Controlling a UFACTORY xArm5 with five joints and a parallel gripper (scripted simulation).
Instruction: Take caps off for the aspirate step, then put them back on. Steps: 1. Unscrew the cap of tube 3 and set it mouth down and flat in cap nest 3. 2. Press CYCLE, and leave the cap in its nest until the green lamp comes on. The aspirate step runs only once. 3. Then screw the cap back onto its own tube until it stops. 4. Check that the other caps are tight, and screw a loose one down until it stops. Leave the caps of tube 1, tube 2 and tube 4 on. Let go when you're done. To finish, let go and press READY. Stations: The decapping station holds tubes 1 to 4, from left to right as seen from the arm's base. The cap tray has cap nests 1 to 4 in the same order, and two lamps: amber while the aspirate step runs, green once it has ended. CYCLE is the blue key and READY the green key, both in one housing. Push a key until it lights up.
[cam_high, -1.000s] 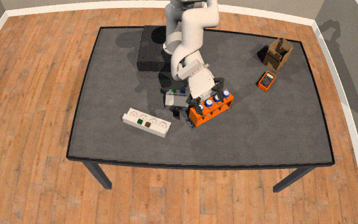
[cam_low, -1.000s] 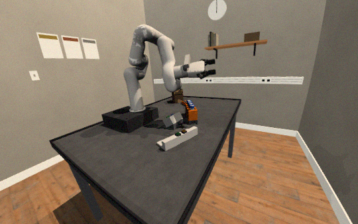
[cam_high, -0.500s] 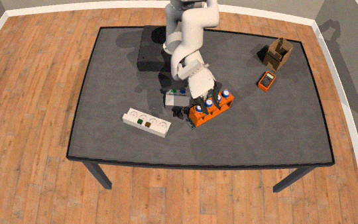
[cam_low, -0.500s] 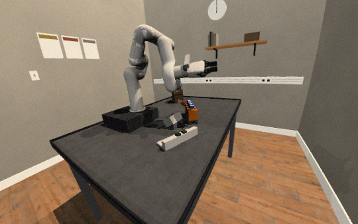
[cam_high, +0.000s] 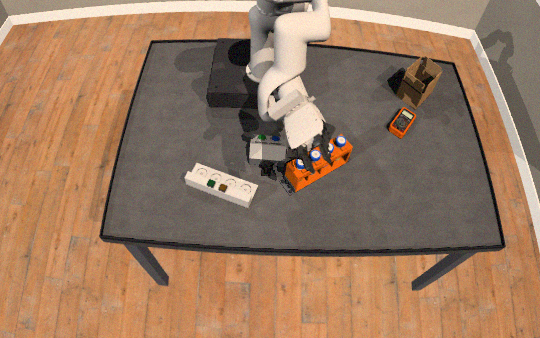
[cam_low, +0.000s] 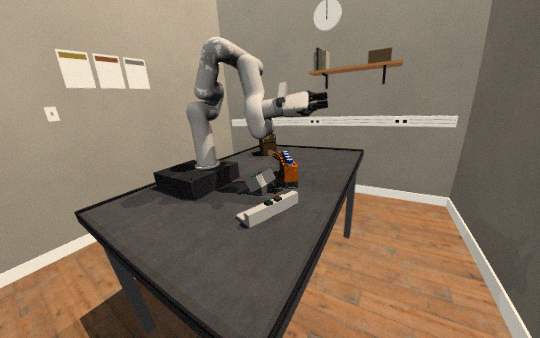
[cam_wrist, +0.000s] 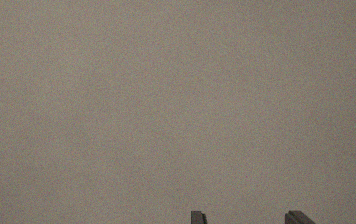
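Right now the cap 3 is 25 cm below my hand, 17 cm behind it and 3 cm to the left of it. Also, from my hand: cap 2 (25 cm below, 20 cm behind, 8 cm to the left); then cap 4 (25 cm below, 14 cm behind, 1 cm to the right); then cap 1 (25 cm below, 23 cm behind, 12 cm to the left).
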